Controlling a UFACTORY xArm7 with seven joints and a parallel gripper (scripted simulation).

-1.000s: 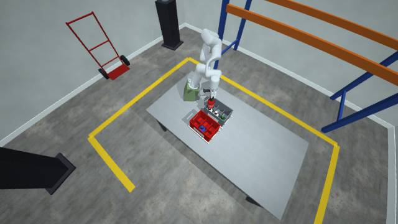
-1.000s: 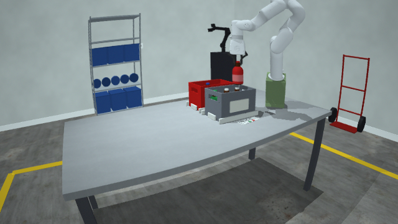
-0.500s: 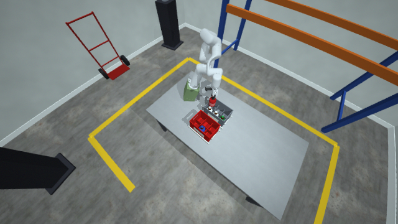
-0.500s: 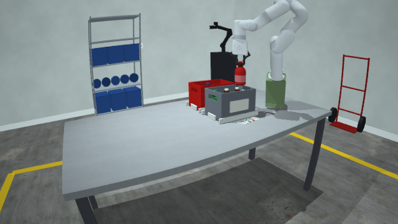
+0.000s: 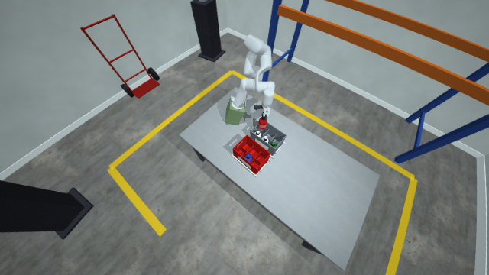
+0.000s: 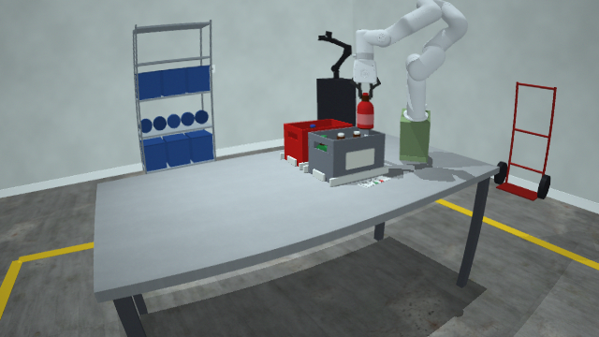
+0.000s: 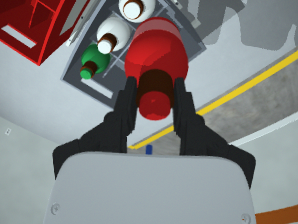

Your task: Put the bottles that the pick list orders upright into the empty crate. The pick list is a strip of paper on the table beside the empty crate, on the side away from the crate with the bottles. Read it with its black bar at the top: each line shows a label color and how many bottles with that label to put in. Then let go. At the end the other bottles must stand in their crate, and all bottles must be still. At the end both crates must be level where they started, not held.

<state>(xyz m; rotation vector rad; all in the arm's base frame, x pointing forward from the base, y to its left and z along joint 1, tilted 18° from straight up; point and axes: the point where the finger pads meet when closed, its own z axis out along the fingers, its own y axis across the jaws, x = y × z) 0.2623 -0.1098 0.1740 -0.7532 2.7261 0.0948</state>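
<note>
My gripper is now 7 cm above the red bottle. Also, from my hand: grey crate 9 cm ahead, 3 cm to the right, 25 cm below; green-labelled bottle 16 cm ahead, 9 cm to the right, 25 cm below; white-label bottle 1 cm behind, 6 cm to the right, 25 cm below.
</note>
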